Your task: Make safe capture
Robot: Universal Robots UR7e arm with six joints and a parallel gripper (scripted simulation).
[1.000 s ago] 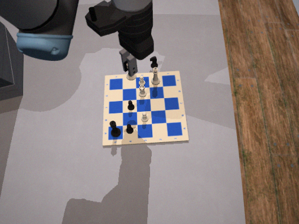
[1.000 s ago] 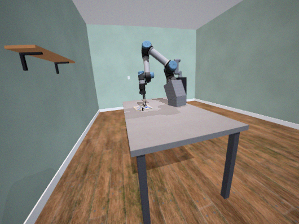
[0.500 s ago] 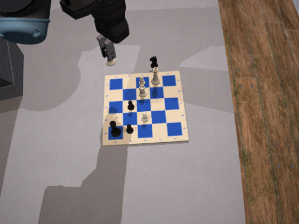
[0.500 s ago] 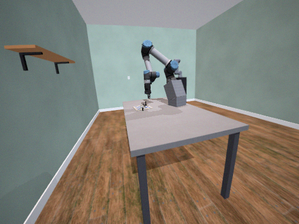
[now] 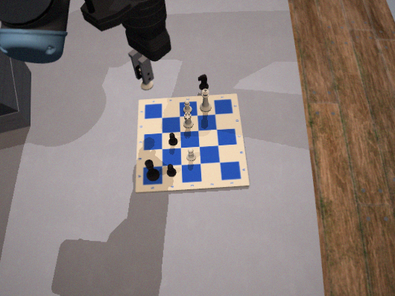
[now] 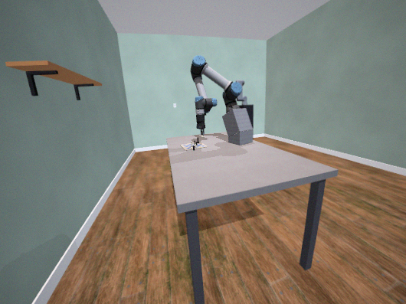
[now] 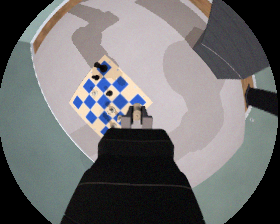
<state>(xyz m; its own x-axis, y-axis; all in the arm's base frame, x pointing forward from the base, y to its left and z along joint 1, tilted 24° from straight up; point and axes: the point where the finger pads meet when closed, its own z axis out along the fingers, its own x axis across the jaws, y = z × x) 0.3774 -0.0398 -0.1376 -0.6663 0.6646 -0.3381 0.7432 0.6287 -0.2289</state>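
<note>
My hand is 11 cm short of the white king and 10 cm above it. Round my hand: rook (1 cm below); then chessboard (7 cm ahead, 8 cm to the right, 13 cm below); then black knight (12 cm ahead, 6 cm to the left, 12 cm below).
</note>
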